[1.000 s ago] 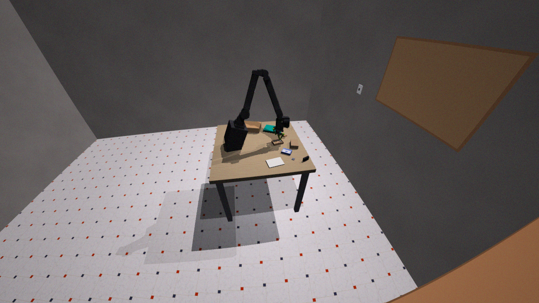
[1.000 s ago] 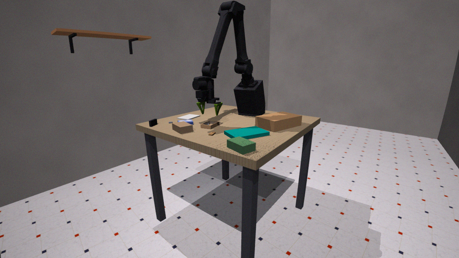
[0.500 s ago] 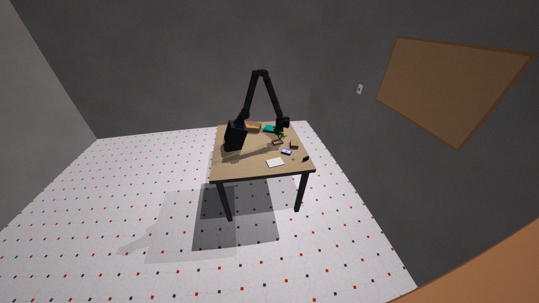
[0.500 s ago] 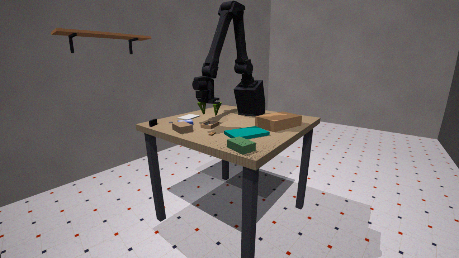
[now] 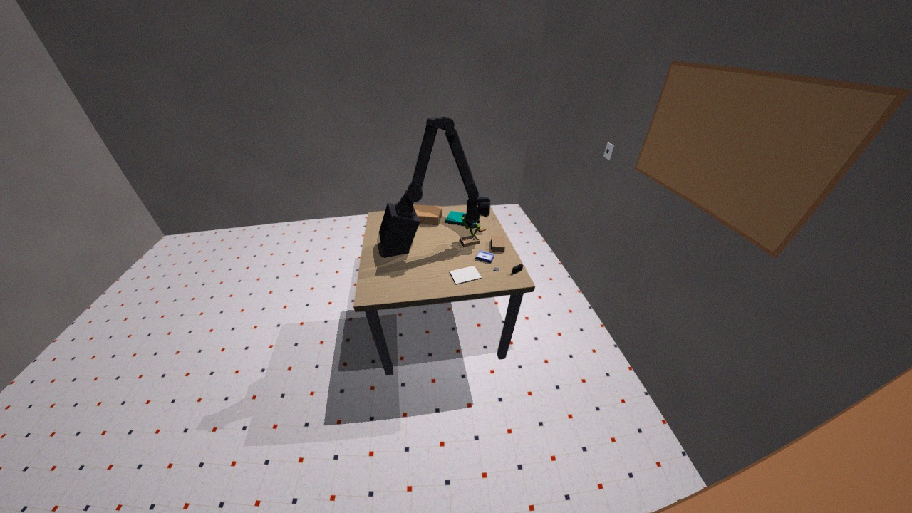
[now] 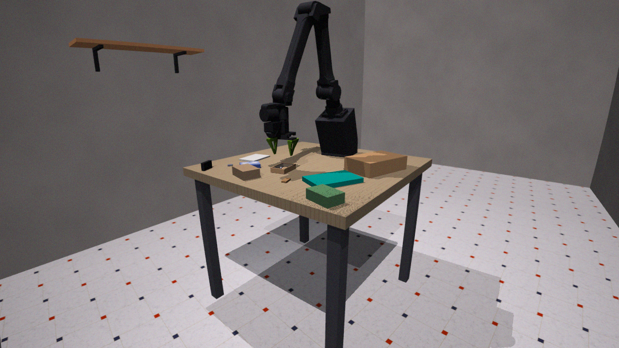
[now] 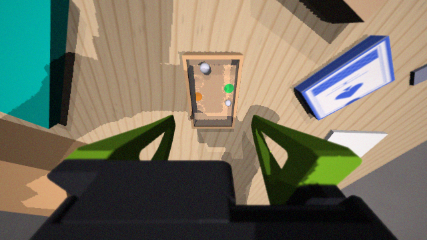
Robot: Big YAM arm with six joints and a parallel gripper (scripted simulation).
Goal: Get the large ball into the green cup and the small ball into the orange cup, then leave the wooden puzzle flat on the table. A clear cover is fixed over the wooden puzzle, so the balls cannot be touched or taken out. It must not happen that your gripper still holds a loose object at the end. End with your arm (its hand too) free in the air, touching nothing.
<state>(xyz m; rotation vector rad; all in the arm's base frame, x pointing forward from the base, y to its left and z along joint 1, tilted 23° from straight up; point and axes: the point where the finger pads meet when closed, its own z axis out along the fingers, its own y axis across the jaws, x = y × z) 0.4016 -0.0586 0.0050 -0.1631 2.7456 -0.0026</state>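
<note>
Now: the wooden puzzle 70 mm below my hand. The rest, counted from my hand: teal slab (30 mm ahead, 260 mm to the left, 70 mm below); blue-and-white box (40 mm ahead, 170 mm to the right, 70 mm below); small brown block (150 mm ahead, 80 mm to the right, 60 mm below).
</note>
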